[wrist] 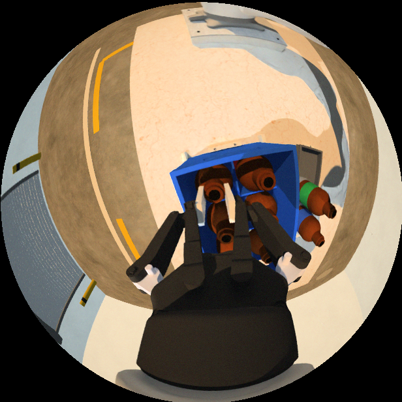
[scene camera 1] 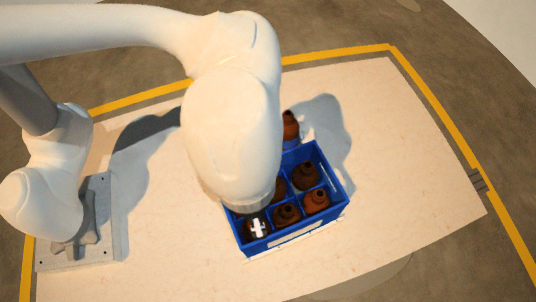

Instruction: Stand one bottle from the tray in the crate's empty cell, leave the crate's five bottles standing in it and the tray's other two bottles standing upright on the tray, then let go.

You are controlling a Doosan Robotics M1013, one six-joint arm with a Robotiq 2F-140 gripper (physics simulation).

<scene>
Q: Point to a green-banded bottle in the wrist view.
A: At 314, 198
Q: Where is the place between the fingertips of the gripper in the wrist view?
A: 214, 192
</scene>
